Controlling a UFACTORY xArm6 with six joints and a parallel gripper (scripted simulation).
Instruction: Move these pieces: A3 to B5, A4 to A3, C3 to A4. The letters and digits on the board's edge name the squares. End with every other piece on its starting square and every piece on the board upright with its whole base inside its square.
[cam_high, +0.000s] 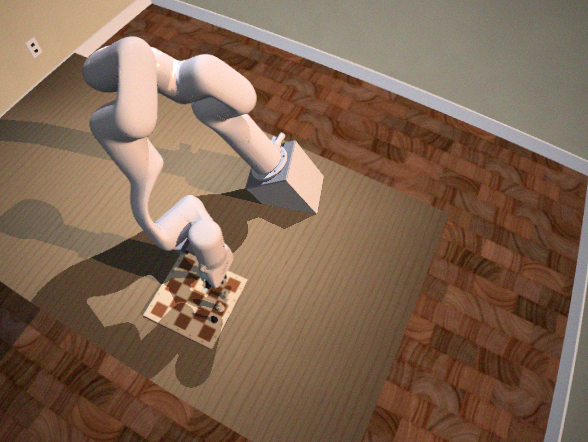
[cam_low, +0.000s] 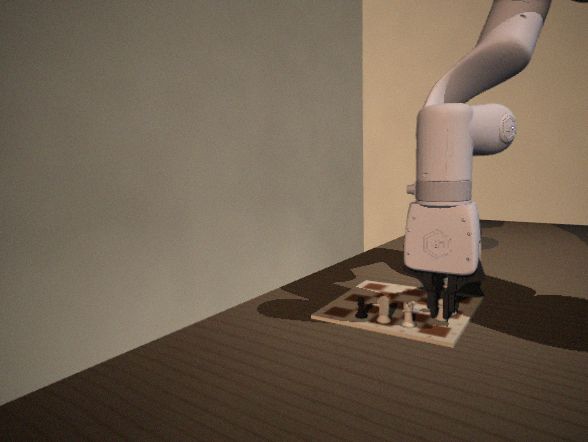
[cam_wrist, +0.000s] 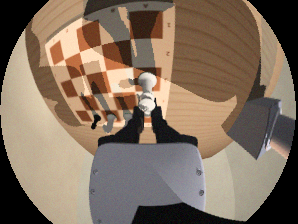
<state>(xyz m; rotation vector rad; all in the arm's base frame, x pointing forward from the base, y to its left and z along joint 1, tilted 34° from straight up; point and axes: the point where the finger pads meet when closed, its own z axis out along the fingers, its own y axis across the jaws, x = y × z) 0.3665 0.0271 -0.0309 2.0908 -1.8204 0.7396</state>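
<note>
Right now my hand is 10 mm above the white pawn. Round my hand: white bishop: 70 mm ahead, 50 mm to the left, 10 mm below; white king: 40 mm to the right; white rook: 40 mm to the left, 30 mm ahead, 10 mm below.
</note>
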